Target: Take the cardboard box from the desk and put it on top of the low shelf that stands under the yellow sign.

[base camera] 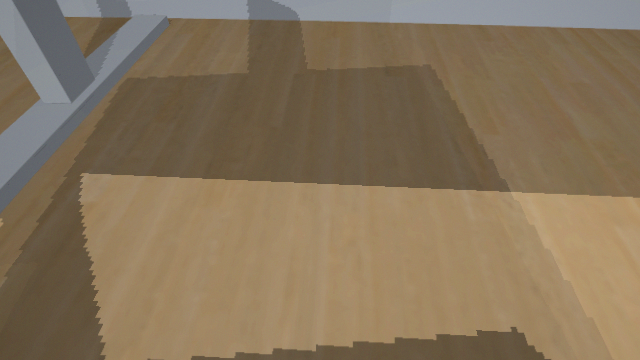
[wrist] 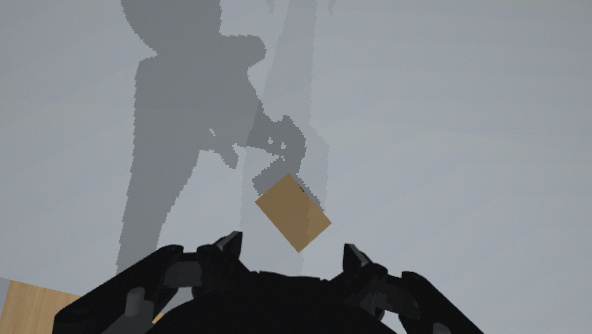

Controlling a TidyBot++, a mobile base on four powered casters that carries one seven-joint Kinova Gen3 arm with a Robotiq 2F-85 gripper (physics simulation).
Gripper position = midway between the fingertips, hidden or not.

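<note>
In the wrist view I see my gripper [wrist: 292,249] and a brown cardboard box [wrist: 286,204], and with them a pale grey desk [wrist: 446,145]. The base camera view has the desk [base camera: 70,87] too, while the brown cardboard box is out of frame in the base camera view.
</note>
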